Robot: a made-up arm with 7 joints. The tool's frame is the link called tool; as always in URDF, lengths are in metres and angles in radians.
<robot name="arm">
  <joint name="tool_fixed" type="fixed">
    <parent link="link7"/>
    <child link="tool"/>
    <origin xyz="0 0 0"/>
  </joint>
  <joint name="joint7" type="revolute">
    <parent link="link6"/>
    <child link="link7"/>
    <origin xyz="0.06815 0.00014 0.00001" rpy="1.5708 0 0"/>
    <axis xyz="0 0 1"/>
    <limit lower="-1.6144" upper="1.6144" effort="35" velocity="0.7"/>
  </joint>
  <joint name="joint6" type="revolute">
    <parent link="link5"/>
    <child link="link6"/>
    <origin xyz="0.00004 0.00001 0.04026" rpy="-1.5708 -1.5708 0"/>
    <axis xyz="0 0 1"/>
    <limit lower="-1.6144" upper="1.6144" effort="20" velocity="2.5"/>
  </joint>
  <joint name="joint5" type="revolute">
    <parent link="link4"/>
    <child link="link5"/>
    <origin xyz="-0.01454 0.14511 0.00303" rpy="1.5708 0 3.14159"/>
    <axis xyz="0 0 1"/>
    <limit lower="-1.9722" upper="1.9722" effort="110" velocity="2.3"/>
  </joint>
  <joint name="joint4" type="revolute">
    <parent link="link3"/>
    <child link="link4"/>
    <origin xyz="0 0.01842 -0.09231" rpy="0 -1.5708 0"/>
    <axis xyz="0 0 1"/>
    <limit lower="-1.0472" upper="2.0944" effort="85" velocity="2.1"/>
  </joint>
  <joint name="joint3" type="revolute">
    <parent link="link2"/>
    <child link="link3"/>
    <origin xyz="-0.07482 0.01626 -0.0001" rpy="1.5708 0 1.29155"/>
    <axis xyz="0 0 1"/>
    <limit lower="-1.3" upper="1.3" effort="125" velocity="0.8"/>
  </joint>
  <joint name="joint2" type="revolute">
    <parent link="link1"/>
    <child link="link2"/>
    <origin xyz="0.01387 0.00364 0.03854" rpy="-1.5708 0 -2.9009"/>
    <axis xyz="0 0 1"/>
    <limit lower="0" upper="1.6" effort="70" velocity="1.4"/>
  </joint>
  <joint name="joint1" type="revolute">
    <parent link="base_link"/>
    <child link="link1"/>
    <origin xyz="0 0 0" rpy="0.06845 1.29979 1.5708"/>
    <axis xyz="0 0 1"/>
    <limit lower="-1.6" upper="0.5" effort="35" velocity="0.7"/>
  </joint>
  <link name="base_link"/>
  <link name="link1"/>
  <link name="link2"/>
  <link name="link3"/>
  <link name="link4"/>
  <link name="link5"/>
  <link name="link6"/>
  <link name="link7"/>
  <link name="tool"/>
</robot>
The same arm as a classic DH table. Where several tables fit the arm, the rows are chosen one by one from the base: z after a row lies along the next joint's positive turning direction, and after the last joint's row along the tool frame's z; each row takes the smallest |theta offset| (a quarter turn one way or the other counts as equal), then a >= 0, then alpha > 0; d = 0 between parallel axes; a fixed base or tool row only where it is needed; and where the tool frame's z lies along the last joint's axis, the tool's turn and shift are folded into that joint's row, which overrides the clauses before.
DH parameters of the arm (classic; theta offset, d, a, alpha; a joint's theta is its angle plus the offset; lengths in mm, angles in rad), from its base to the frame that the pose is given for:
base (fixed): -0.071 0 0 -1.3004
joint1: -1.3111 38.5 -14.3 -1.5708
joint2: 1.2915 -0.3 -5 1.5708
joint3: 1.5708 -168.7 18.4 -1.5708
joint4: 1.5708 3 14.5 1.5708
joint5: 0 185.4 0 -1.5708
joint6: -1.5709 0 68.1 1.5708
joint7: 0 -0.1 0 0
Joint limits (rad, base to tool): -1.6..0.5 0..1.6 -1.3..1.3 -1.0472..2.0944 -1.9722..1.9722 -1.6144..1.6144 -1.6144..1.6144

